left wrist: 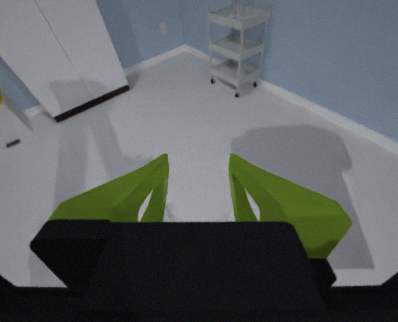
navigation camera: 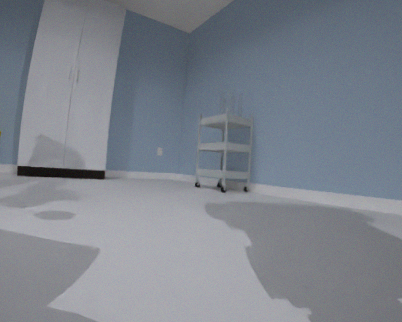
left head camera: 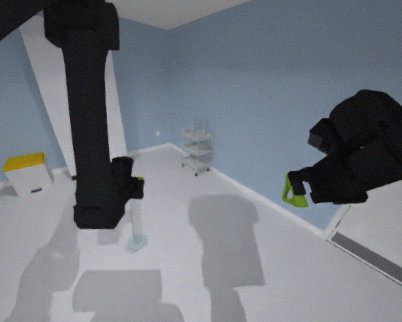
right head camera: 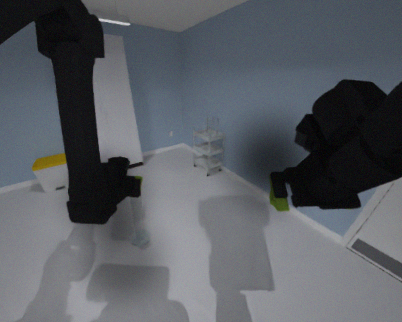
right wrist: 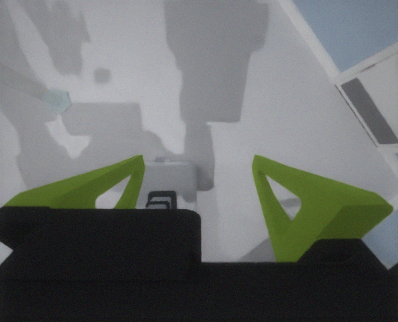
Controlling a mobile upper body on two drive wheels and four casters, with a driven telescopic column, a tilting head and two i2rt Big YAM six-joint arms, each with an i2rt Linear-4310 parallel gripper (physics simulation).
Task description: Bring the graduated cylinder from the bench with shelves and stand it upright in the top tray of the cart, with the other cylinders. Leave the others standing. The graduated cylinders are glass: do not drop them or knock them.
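My left gripper is shut on a clear graduated cylinder, which hangs upright below the fingers with its pale hexagonal base at the bottom. The cylinder's base also shows in the right wrist view. In the left wrist view the glass between the fingers is barely visible. My right gripper is open and empty. The three-tier cart stands far off near the corner. Faint clear cylinders stand upright in its top tray.
The cart is close to the blue wall. A tall white cabinet stands left of the corner. A white box with a yellow top is at the far left. A door is at the right.
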